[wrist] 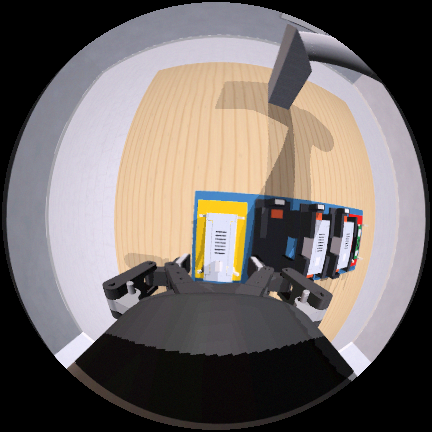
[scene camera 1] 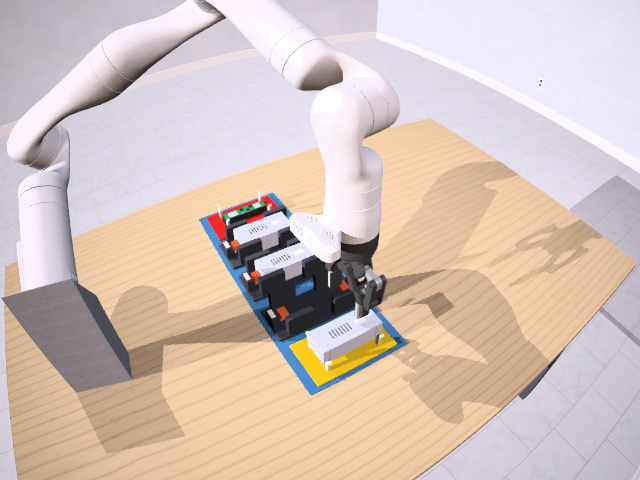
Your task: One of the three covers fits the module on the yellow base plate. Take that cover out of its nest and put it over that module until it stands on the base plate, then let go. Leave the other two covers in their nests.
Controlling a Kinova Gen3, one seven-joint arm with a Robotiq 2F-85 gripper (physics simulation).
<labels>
My gripper shows in the wrist view and in scene camera 1. One and the same spot on my gripper: (scene camera 1: 360,311) is (wrist: 175,260). One and the same spot on a blue board: (wrist: 277,242) is (scene camera 1: 307,301).
</labels>
